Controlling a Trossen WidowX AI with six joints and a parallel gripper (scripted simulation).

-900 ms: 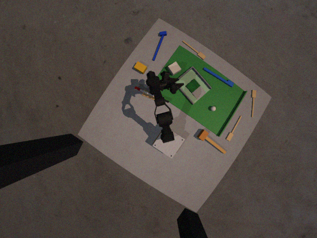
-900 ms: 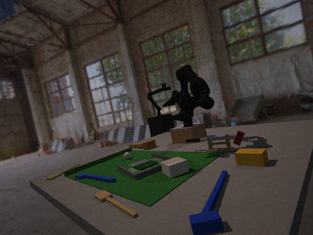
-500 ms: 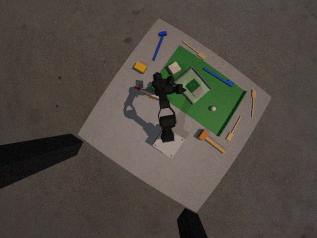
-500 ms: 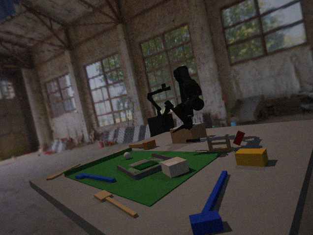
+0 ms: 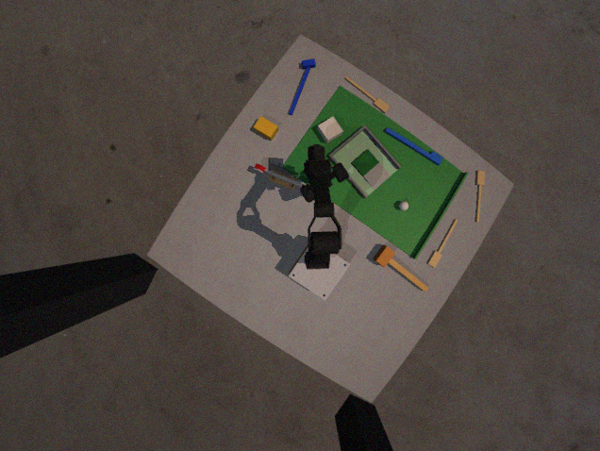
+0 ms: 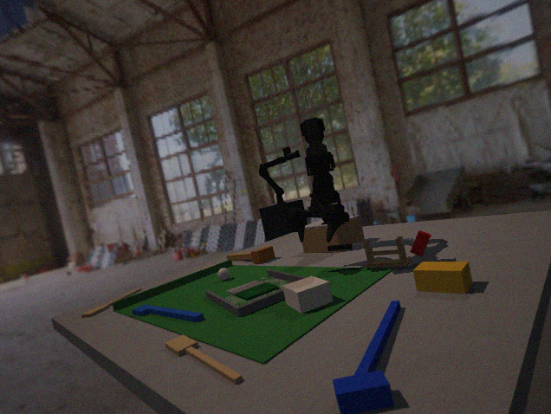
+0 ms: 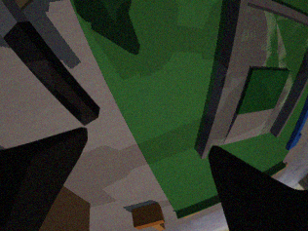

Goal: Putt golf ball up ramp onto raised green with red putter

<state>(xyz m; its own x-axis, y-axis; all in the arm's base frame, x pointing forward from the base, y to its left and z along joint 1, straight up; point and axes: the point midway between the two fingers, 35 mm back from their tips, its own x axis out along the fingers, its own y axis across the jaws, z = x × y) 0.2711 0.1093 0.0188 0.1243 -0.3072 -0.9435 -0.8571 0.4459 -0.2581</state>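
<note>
Now: gripper tip 170 mm to the right of the red putter, 60 mm past it and 30 mm above it. From my gripper tip the other things lie so: green mat (200 mm ahead, 160 mm to the right, 90 mm below); then white block (240 mm ahead, 120 mm to the left, 70 mm below); then wooden rack (190 mm to the left, 60 mm below, 60 mm behind).
</note>
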